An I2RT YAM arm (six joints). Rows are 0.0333 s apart.
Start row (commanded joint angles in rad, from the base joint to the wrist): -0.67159, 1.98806, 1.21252, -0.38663, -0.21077, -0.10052
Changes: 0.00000, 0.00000, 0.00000, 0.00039, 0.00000, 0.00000; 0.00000, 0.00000, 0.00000, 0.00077, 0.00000, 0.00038; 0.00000, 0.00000, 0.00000, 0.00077, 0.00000, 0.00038; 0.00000, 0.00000, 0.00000, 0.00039, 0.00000, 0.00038; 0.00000, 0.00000, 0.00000, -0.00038, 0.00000, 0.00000; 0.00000, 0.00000, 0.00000, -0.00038, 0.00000, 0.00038; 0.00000, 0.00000, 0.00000, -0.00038, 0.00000, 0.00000; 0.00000, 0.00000, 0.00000, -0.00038, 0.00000, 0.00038; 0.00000, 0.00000, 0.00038, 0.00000, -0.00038, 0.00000; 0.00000, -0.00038, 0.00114, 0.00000, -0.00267, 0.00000; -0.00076, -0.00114, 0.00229, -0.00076, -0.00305, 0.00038; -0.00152, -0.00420, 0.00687, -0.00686, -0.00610, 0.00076; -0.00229, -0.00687, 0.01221, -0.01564, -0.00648, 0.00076; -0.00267, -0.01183, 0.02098, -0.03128, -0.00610, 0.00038; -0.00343, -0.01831, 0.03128, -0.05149, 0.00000, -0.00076; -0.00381, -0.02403, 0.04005, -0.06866, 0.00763, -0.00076
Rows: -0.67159, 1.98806, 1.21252, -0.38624, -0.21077, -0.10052; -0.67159, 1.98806, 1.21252, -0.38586, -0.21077, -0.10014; -0.67159, 1.98806, 1.21252, -0.38586, -0.21077, -0.10014; -0.67159, 1.98806, 1.21252, -0.38624, -0.21077, -0.10014; -0.67159, 1.98806, 1.21252, -0.38701, -0.21077, -0.10052; -0.67159, 1.98806, 1.21252, -0.38701, -0.21077, -0.10014; -0.67159, 1.98806, 1.21252, -0.38701, -0.21077, -0.10052; -0.67159, 1.98806, 1.21252, -0.38701, -0.21077, -0.10014; -0.67159, 1.98806, 1.21290, -0.38663, -0.21115, -0.10052; -0.67159, 1.98768, 1.21366, -0.38663, -0.21344, -0.10052; -0.67235, 1.98692, 1.21481, -0.38739, -0.21382, -0.10014; -0.67311, 1.98386, 1.21939, -0.39349, -0.21687, -0.09976; -0.67388, 1.98119, 1.22473, -0.40227, -0.21725, -0.09976; -0.67426, 1.97623, 1.23350, -0.41791, -0.21687, -0.10014; -0.67502, 1.96975, 1.24380, -0.43812, -0.21077, -0.10128; -0.67540, 1.96403, 1.25257, -0.45529, -0.20314, -0.10128
